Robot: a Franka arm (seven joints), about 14 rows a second.
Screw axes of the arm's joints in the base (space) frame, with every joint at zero. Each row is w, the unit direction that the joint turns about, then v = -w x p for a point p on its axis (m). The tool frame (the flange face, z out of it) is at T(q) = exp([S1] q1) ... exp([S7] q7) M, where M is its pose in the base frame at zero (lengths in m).
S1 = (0, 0, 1, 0.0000, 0.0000, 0.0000)
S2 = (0, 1, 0, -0.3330, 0.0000, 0.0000)
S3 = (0, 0, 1, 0.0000, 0.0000, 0.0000)
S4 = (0, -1, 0, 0.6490, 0.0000, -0.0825)
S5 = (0, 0, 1, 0.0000, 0.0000, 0.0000)
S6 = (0, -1, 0, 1.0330, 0.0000, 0.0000)
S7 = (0, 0, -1, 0.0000, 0.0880, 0.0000)
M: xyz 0.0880 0.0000 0.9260 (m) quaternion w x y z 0 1 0 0
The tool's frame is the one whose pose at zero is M.
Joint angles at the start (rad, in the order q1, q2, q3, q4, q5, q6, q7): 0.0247 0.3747 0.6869 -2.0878 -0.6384 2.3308 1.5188
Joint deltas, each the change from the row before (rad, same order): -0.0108 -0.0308 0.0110 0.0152 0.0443 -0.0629 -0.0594; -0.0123 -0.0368 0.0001 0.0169 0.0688 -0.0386 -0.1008; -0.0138 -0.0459 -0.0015 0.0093 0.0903 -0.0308 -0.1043; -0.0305 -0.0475 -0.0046 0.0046 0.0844 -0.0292 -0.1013
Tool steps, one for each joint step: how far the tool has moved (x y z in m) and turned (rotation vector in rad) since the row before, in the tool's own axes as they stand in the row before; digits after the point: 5 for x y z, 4 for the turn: 0.00809 0.00373 -0.01486 -0.0332 -0.0046 -0.0176; 0.01299 0.00534 -0.01778 -0.0059 -0.0184 -0.0328; 0.01034 0.00778 -0.01968 0.0077 -0.0315 -0.0248; 0.01582 0.01519 -0.01694 0.0085 -0.0303 -0.0106
